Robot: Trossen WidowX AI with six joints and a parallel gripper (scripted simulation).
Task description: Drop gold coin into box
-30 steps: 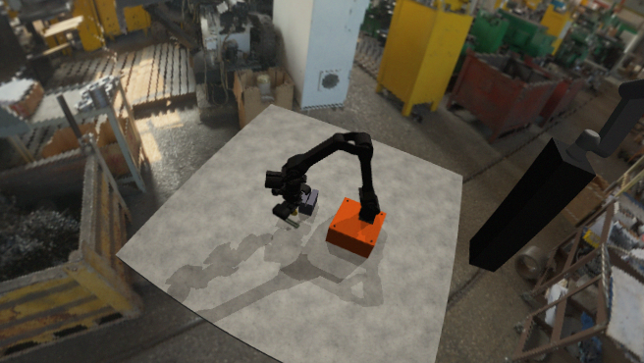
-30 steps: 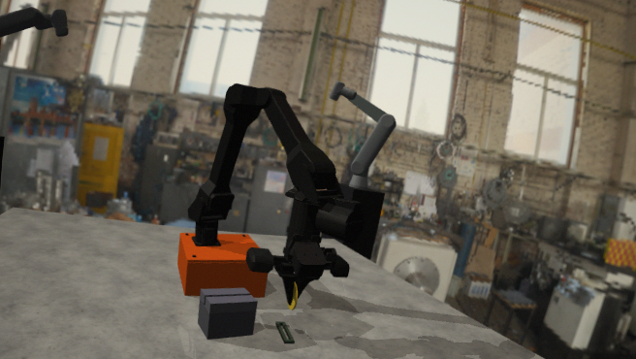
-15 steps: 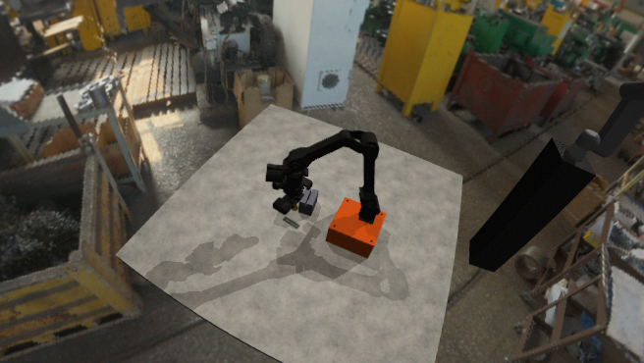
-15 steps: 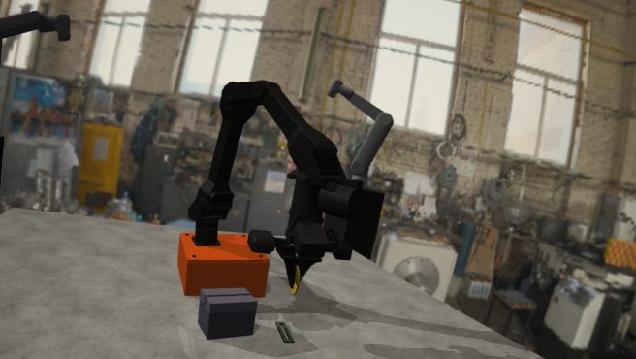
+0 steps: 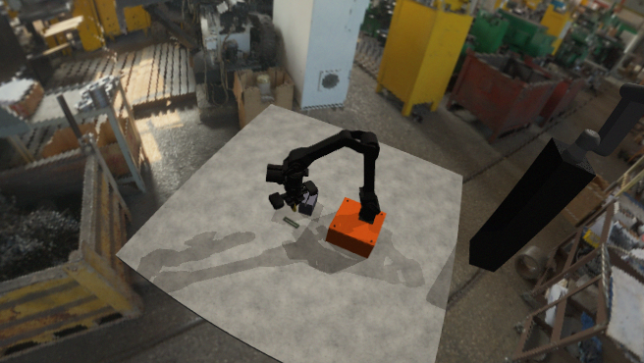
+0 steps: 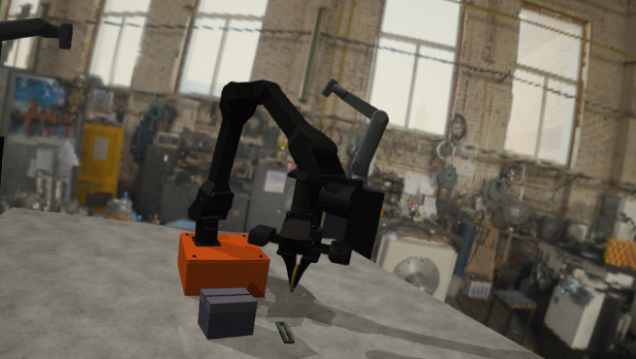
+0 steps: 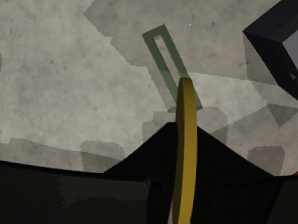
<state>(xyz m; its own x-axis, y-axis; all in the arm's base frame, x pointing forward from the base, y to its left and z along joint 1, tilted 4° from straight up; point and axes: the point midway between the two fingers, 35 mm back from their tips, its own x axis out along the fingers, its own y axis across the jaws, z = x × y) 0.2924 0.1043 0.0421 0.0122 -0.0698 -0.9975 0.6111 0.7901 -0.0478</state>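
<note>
The gold coin is 2 cm above my gripper tip.
</note>
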